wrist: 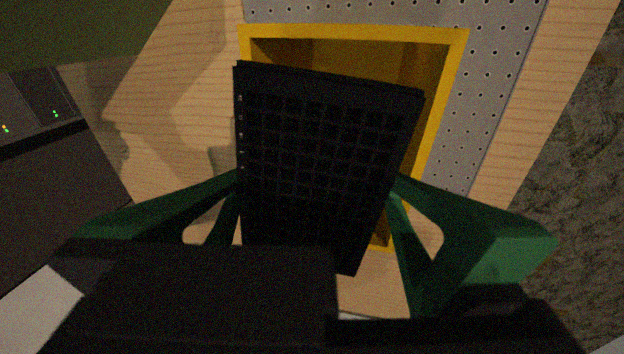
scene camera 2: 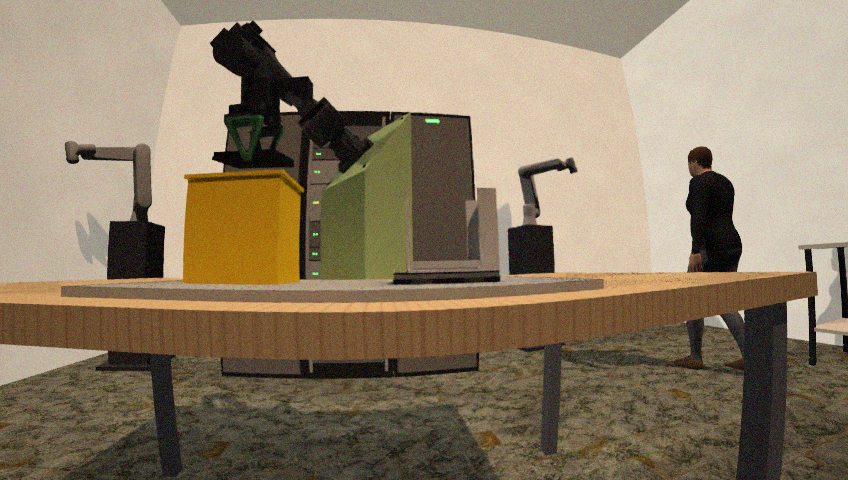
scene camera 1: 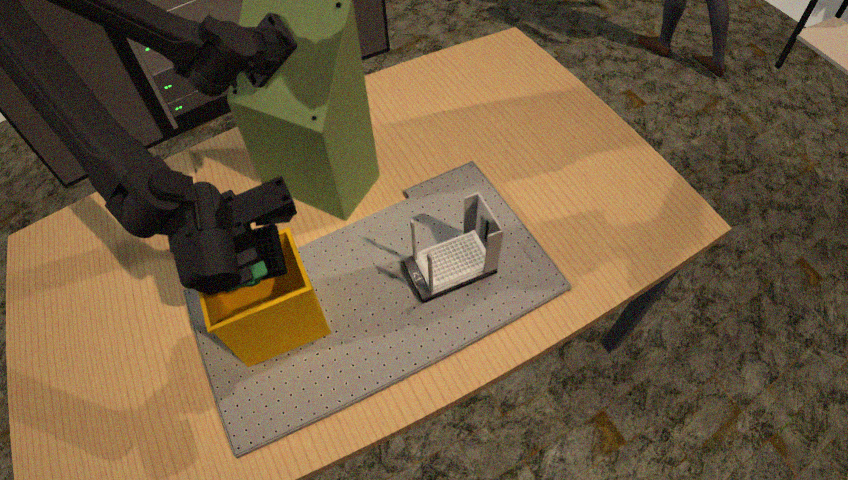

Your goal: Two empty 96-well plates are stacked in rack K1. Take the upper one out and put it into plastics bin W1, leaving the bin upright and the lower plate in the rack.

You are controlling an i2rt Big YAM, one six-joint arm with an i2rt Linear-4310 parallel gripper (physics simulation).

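Frame: origin at the arm's base, x ahead, y left, z up, level; centimetres.
Seen in the pictures: gripper, fingertip midpoint: [wrist: 312, 177] [scene camera 2: 256, 163] [scene camera 1: 246, 259]; arm's base, origin of the base link: [scene camera 2: 356, 156] [scene camera 1: 267, 50].
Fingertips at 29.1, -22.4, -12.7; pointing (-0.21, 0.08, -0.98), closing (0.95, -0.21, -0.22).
Note:
Pixels of each thing's top centre, then the offset from my fingertips to it, as dx, dy, dz.
- black 96-well plate, middle of its top: [wrist: 304, 209] [scene camera 1: 238, 252] [scene camera 2: 255, 151] -0.1, -0.5, +2.3
- yellow bin W1, middle of its top: [wrist: 332, 164] [scene camera 1: 249, 277] [scene camera 2: 248, 182] +0.5, -1.3, -3.7
- white 96-well plate, middle of its top: [scene camera 2: 449, 260] [scene camera 1: 454, 257] +11.8, +32.5, -18.3
- grey rack K1, middle of its top: [scene camera 2: 441, 194] [scene camera 1: 450, 226] +11.6, +31.5, -7.4
My gripper [scene camera 1: 260, 270] [scene camera 2: 260, 149] [wrist: 312, 177] has green fingers and is shut on a black 96-well plate [scene camera 1: 274, 254] [scene camera 2: 283, 160] [wrist: 320, 150], holding it by its two sides. The plate is roughly level, a little above the rim of the yellow bin W1 [scene camera 1: 288, 327] [scene camera 2: 241, 228] [wrist: 350, 33], which stands upright. In the wrist view the plate covers much of the bin's opening and hides its left rim; part of the opening shows at the far and right sides. A white 96-well plate [scene camera 1: 457, 259] sits in the grey rack K1 [scene camera 1: 493, 252] [scene camera 2: 488, 231].
Bin and rack stand apart on a grey perforated board [scene camera 1: 380, 356] [scene camera 2: 333, 290] [wrist: 480, 95] on the wooden table [scene camera 1: 624, 196] [scene camera 2: 357, 327]. A tall green block [scene camera 1: 342, 148] [scene camera 2: 380, 220] stands behind them, carrying the arm's base. A person [scene camera 2: 714, 220] is beyond the table.

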